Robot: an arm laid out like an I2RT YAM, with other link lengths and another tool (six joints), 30 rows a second.
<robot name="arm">
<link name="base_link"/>
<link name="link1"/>
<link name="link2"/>
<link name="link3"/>
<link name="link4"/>
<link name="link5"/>
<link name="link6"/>
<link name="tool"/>
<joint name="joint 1" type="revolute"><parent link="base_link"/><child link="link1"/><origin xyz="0 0 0.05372" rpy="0 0 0"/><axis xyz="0 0 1"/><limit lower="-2.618" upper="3.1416"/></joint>
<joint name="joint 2" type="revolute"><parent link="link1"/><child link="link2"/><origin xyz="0.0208 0.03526 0.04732" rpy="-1.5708 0 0"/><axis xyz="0 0 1"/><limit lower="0" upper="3.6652"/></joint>
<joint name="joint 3" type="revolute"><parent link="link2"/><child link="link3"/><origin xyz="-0.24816 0 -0.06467" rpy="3.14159 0 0"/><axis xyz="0 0 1"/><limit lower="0" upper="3.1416"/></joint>
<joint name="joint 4" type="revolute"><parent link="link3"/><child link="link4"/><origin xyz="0.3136 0.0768 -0.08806" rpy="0 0 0"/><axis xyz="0 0 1"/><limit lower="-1.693" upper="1.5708"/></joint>
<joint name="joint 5" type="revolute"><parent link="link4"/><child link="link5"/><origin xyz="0.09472 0.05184 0.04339" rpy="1.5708 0 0"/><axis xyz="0 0 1"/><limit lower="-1.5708" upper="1.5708"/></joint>
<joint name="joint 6" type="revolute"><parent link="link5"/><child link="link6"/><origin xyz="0.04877 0 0.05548" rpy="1.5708 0 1.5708"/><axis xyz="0 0 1"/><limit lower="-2.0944" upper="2.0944"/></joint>
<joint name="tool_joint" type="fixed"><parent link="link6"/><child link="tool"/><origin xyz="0.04 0.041 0.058" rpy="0 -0.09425 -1.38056"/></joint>
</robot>
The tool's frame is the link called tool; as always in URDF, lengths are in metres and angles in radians.
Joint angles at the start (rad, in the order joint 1, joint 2, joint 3, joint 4, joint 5, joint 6):
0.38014, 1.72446, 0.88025, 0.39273, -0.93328, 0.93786
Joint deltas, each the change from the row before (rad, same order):
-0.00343, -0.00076, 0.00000, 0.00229, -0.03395, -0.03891
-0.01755, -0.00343, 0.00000, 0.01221, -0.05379, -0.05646
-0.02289, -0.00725, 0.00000, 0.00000, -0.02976, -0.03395
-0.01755, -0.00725, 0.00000, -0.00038, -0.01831, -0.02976
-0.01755, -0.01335, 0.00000, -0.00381, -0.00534, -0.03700
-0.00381, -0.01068, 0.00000, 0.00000, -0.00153, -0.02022
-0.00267, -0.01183, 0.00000, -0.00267, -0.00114, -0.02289
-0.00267, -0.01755, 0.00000, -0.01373, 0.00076, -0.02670
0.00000, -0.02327, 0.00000, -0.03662, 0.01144, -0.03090
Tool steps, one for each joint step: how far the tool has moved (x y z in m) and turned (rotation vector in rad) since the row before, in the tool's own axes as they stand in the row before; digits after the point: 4 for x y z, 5 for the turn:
-0.0001, -0.0005, -0.0013, 0.01255, -0.02629, -0.04189
0.0042, -0.0016, -0.0059, 0.02513, -0.02587, -0.06815
0.0055, -0.0007, -0.0085, 0.01143, -0.00134, -0.03657
0.0048, -0.0007, -0.0067, 0.00622, 0.00342, -0.03297
0.0066, -0.0017, -0.0074, -0.00144, 0.01499, -0.04205
0.0032, -0.0030, -0.0022, 0.00117, 0.00544, -0.02914
0.0030, -0.0032, -0.0020, 0.00041, 0.00430, -0.03064
0.0028, -0.0042, -0.0026, -0.00278, 0.00421, -0.02945
0.0010, -0.0040, -0.0027, -0.01413, 0.00433, -0.01794

